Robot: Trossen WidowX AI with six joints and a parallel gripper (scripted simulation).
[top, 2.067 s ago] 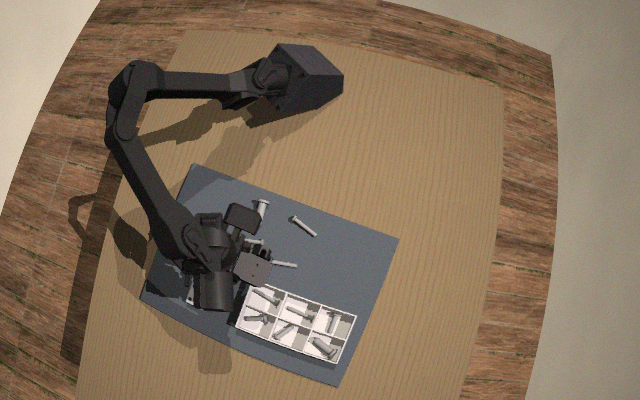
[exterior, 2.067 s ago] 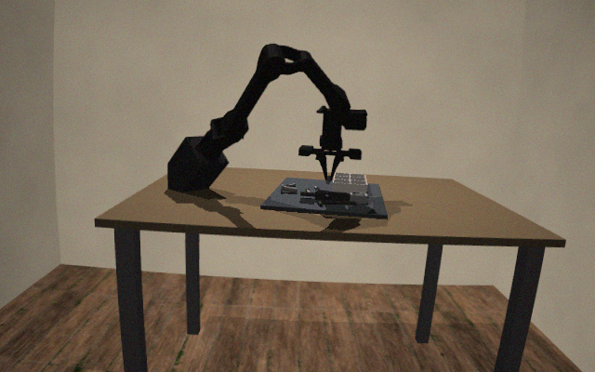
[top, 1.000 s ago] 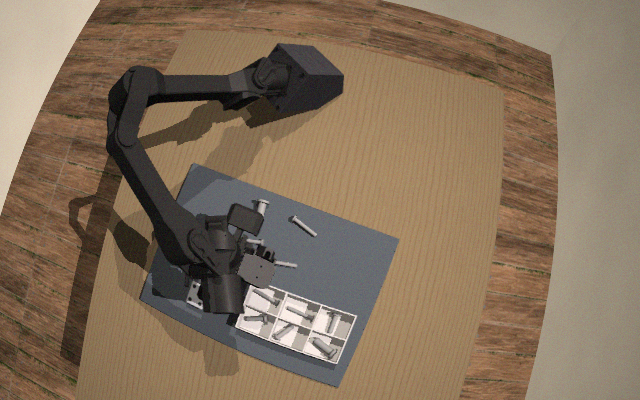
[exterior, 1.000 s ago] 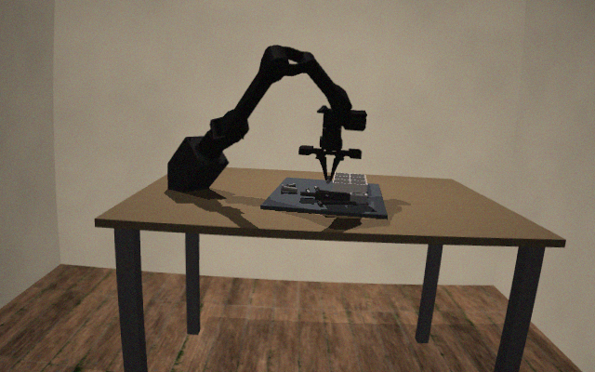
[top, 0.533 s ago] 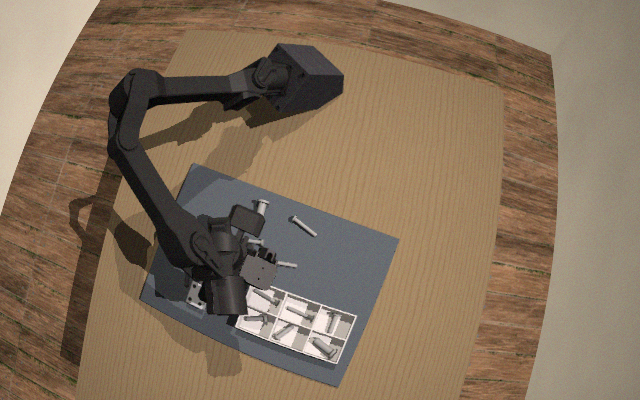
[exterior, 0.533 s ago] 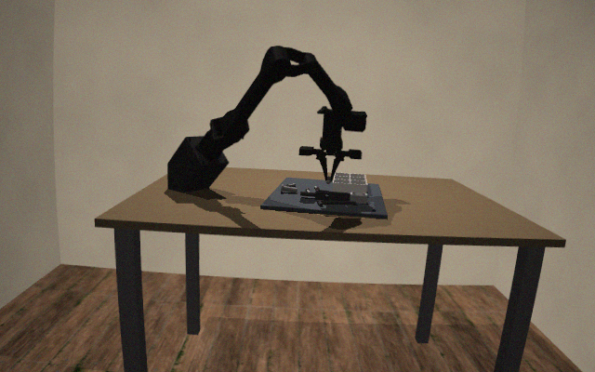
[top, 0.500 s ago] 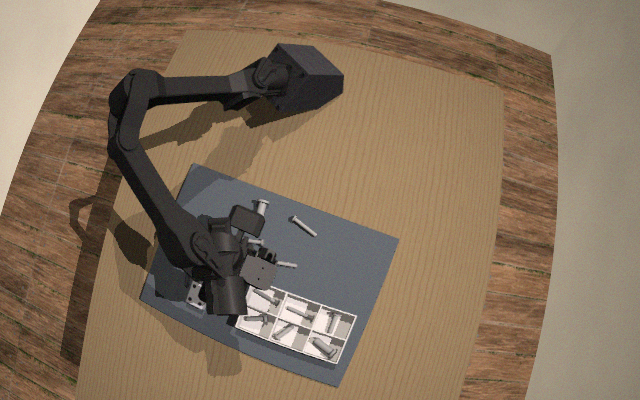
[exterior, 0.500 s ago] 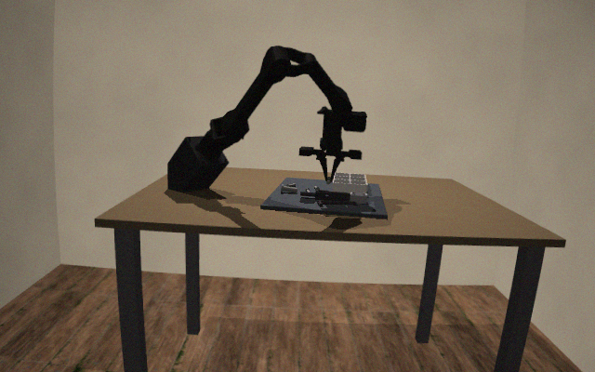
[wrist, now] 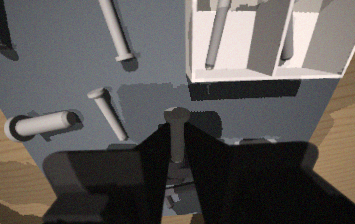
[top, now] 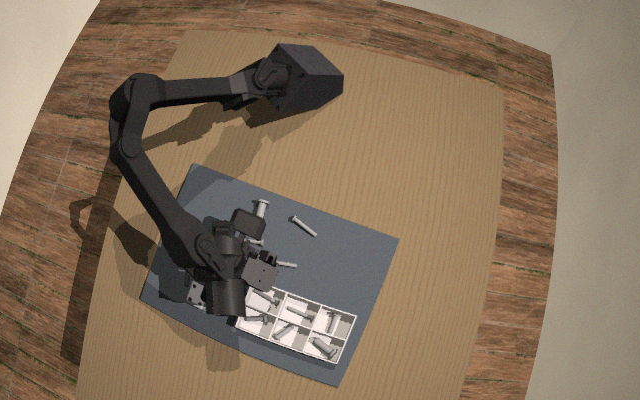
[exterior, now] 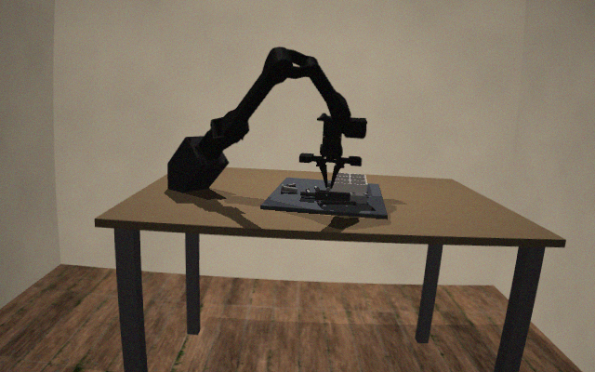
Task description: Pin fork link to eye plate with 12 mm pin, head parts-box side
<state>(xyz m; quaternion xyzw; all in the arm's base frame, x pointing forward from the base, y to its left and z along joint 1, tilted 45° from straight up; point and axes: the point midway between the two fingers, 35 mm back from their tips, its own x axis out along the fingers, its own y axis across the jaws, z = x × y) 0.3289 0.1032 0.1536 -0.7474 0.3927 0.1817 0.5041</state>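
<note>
My gripper is now 10 mm short of the eye plate, 60 mm to the left of it and 50 mm above it. Also, from my hand: white parts box (70 mm ahead, 140 mm to the left, 50 mm below); blue-grey work plate (40 mm to the left, 60 mm below).
</note>
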